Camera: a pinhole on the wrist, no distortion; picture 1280 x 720 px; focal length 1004.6 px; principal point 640.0 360.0 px. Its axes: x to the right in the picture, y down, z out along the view. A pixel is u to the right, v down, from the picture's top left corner.
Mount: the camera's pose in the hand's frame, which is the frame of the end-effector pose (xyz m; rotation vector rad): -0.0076 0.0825 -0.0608 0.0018 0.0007 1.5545
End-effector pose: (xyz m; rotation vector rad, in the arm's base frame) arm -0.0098 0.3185 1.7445 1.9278 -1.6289 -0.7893
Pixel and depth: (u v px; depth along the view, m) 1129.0 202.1 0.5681
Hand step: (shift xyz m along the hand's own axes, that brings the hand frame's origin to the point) 0.0871 0.3571 0.5073
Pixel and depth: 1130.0 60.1 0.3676
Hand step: 0.1056 0.2597 0.3067
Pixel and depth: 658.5 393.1 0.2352
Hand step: -0.0149 0.0868 0.1744
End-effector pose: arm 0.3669 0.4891 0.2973 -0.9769 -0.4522 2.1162
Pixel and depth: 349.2 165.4 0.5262
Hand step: 0.0927 -0.0718 0.4651
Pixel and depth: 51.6 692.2 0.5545
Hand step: -0.1953 -0.2396 0.4938
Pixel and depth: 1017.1 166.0 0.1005
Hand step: 0.0126 0.1198 0.0397
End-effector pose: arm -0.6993 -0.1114 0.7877 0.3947 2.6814 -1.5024
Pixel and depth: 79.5 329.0 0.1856
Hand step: -0.0033 -0.0213 0.1247
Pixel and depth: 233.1 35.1 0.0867
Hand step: 0.0200 0.0469 0.0258
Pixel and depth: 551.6 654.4 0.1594
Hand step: -0.0543 0.0691 0.0987
